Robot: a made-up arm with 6 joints. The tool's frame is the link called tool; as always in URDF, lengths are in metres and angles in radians. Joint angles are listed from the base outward. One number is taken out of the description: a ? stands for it. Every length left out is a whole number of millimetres.
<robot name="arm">
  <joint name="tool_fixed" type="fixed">
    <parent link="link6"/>
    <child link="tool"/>
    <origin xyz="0.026 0.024 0" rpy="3.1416 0 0"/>
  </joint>
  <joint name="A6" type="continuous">
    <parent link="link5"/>
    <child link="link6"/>
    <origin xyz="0.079 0 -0.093" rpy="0 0 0"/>
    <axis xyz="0 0 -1"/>
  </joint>
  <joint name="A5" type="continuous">
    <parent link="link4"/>
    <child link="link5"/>
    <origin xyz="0.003 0.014 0" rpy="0 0 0"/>
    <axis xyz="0 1 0"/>
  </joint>
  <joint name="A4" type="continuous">
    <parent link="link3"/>
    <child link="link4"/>
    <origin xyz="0.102 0 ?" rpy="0 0 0"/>
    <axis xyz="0 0 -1"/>
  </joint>
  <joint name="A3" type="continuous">
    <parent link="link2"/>
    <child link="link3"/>
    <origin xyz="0.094 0 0.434" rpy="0 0 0"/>
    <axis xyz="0 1 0"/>
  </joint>
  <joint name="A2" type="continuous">
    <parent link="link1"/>
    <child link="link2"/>
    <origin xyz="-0.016 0.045 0" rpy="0 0 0"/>
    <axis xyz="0 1 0"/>
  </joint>
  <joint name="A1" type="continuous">
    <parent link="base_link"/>
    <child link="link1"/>
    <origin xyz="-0.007 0.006 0.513" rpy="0 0 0"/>
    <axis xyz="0 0 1"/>
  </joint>
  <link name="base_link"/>
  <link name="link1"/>
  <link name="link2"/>
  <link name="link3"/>
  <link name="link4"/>
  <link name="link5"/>
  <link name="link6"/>
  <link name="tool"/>
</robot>
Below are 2 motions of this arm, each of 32 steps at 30 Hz.
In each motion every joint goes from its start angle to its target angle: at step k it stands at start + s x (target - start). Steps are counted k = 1, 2, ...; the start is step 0. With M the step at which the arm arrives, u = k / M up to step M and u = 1 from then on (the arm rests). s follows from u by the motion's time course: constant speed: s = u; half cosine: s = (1 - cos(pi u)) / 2; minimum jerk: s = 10 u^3 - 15 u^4 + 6 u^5.
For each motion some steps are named. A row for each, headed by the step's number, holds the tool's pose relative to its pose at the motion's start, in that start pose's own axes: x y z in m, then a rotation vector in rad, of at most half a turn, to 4 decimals.
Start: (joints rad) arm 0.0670 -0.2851 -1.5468 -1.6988 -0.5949 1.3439
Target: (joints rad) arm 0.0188 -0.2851 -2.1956 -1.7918 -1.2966 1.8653
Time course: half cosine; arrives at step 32
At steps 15, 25, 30, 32:
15: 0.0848 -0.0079 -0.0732 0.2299 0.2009 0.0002
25: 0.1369 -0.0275 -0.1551 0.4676 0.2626 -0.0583
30: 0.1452 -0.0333 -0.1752 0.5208 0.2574 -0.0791
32: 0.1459 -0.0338 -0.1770 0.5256 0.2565 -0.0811

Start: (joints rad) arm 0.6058 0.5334 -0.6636 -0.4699 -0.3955 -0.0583
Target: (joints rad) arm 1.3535 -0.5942 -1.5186 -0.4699 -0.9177 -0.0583
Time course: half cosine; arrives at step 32
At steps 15, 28, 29, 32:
15: 0.1996 -0.1572 -0.4216 -0.1237 1.1029 -0.3754
28: -0.1050 -0.2187 -0.9484 -0.0252 2.4470 -0.4536
29: -0.1223 -0.2141 -0.9599 -0.0206 2.4909 -0.4462
32: -0.1452 -0.2074 -0.9740 -0.0147 2.5480 -0.4353

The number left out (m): -0.324
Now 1 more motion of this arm.
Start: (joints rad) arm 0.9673 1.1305 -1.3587 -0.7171 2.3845 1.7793
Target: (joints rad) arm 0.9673 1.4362 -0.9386 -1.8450 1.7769 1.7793
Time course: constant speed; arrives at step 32
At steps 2, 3, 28, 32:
2: -0.0041 -0.0163 -0.0036 0.0195 0.0689 0.0286
3: -0.0064 -0.0244 -0.0055 0.0303 0.1042 0.0412
28: -0.1364 -0.1955 -0.0518 0.4703 1.0610 -0.0318
32: -0.1727 -0.2157 -0.0520 0.5636 1.2088 -0.1144

